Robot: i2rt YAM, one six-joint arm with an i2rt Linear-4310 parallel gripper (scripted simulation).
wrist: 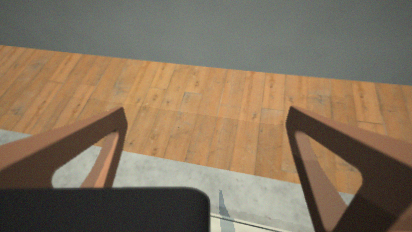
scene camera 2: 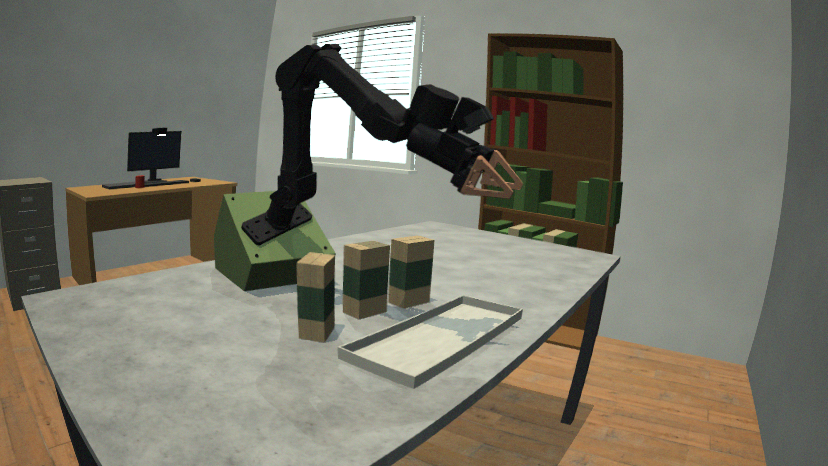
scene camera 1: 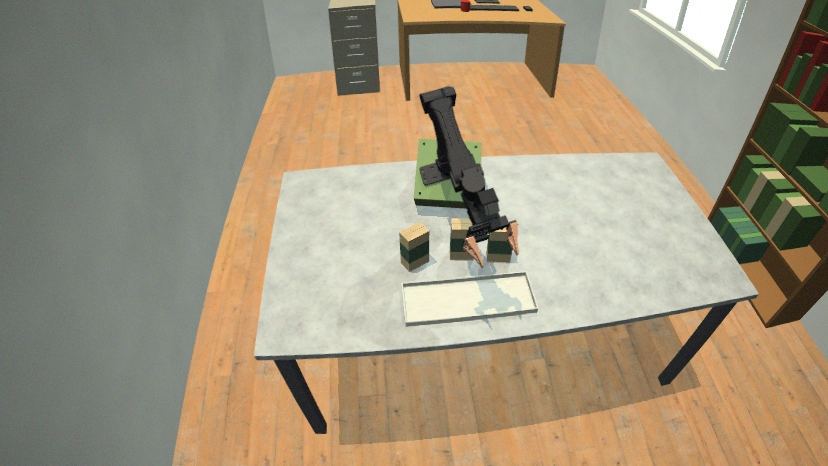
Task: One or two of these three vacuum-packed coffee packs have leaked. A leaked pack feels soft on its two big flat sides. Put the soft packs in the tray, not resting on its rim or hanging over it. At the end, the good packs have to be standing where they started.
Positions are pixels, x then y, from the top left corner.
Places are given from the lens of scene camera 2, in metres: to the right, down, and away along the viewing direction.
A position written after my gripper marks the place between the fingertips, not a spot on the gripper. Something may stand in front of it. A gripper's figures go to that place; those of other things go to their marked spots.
my gripper point(scene camera 2: 517, 190): 0.17, -0.07, 0.81
shallow tray point(scene camera 2: 419, 343): 0.01, 0.19, 0.84
